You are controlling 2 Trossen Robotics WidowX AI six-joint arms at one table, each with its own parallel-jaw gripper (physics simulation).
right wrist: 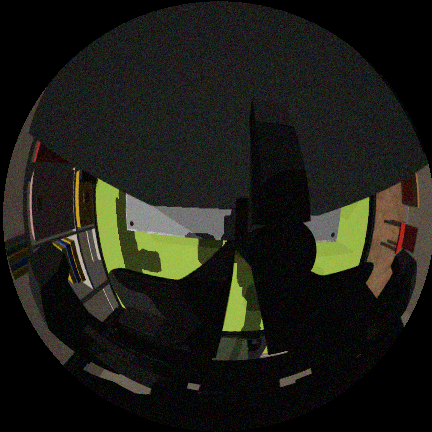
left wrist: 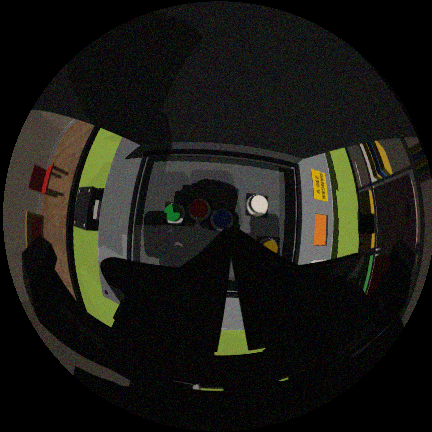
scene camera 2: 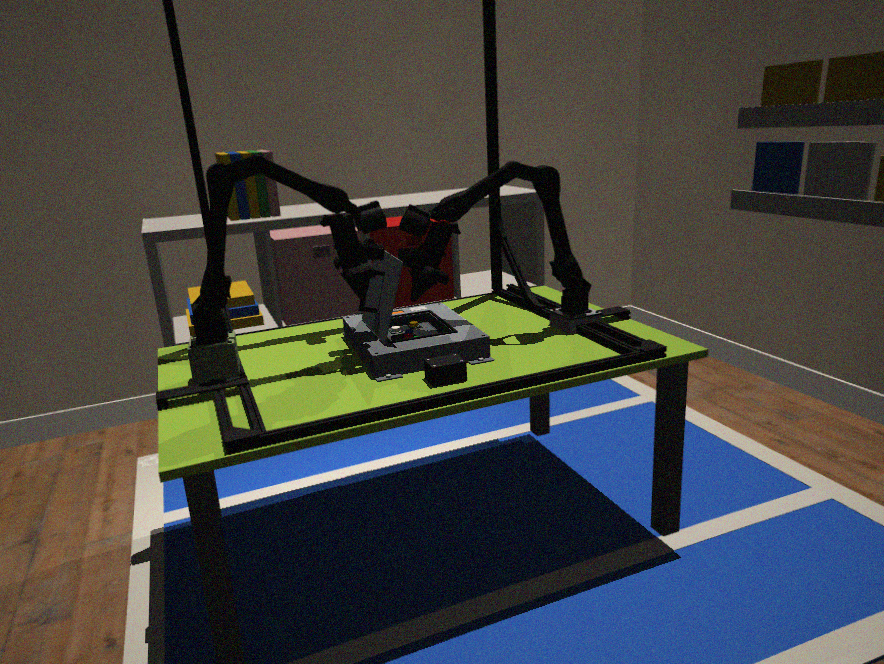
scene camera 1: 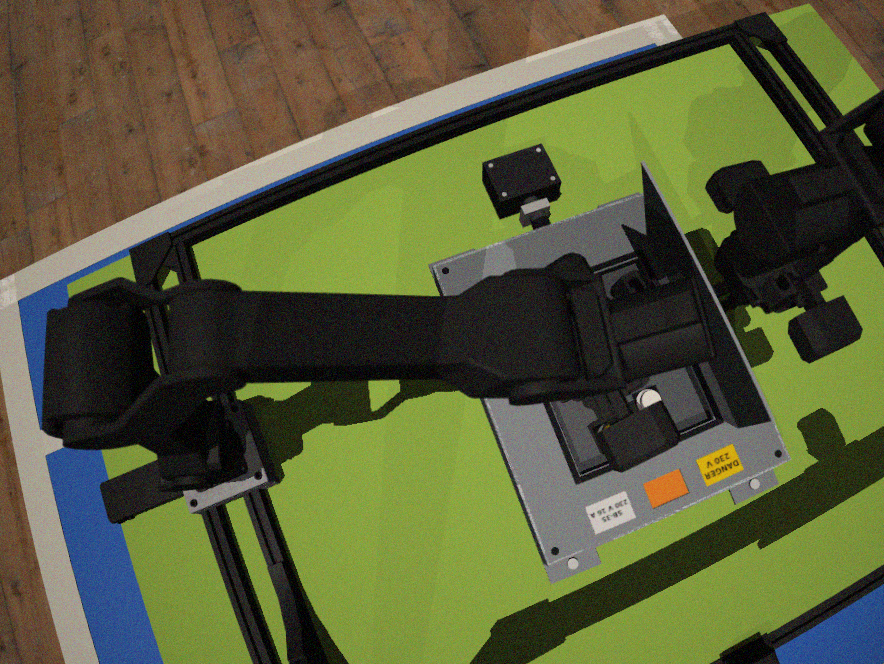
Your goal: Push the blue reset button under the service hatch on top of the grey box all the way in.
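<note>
The grey box [scene camera 1: 508,443] [scene camera 2: 428,355] has its hatch [scene camera 1: 739,389] [scene camera 2: 383,289] [left wrist: 250,65] [right wrist: 150,100] standing open, tilted up. In the left wrist view the blue button [left wrist: 222,219] lies in shadow inside the opening, beside the red button [left wrist: 199,209]. My left gripper [scene camera 2: 416,297] [left wrist: 230,233] is shut and empty, pointing down. Its tips overlap the blue button's near edge in the left wrist view, but scene camera 2 shows them above the opening. My right gripper [right wrist: 241,245] is shut on the dark hatch handle [right wrist: 241,215]. The left arm hides much of the opening in scene camera 1.
A green button [left wrist: 173,213], a white button [left wrist: 258,205] [scene camera 1: 648,398] and a yellow button [left wrist: 270,246] also sit in the opening. A small black box [scene camera 1: 521,178] [scene camera 2: 445,370] is beside the grey box. Black rails [scene camera 1: 457,135] edge the green table [scene camera 1: 385,571].
</note>
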